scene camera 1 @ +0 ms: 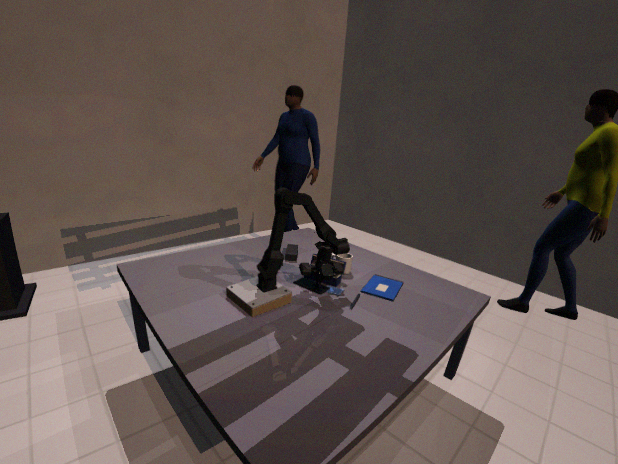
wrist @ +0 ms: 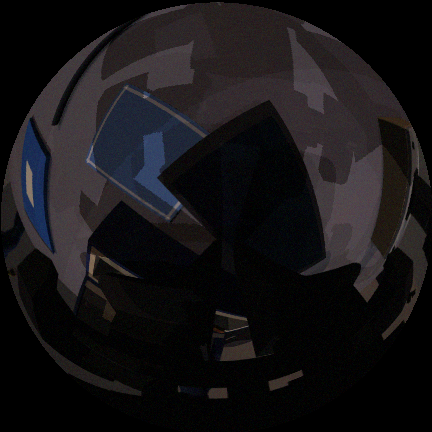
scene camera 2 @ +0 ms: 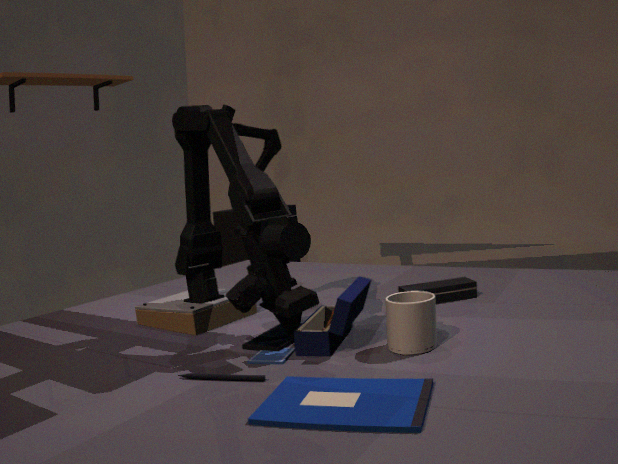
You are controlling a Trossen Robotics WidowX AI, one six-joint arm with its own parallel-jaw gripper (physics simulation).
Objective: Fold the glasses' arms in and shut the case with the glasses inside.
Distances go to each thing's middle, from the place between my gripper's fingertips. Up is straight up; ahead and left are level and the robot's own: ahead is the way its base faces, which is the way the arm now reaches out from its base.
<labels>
Right now the small blue card [wrist: 139, 135] is 2 cm ahead of my hand, 8 cm to the right of it and 1 cm below it. Round my hand: blue glasses case [scene camera 2: 309, 341]: 7 cm ahead, 4 cm to the left, 4 cm above; beige cup [scene camera 2: 410, 316]: 20 cm ahead, 8 cm to the left, 4 cm above; blue notebook [wrist: 34, 173]: 25 cm ahead, 17 cm to the right.
</labels>
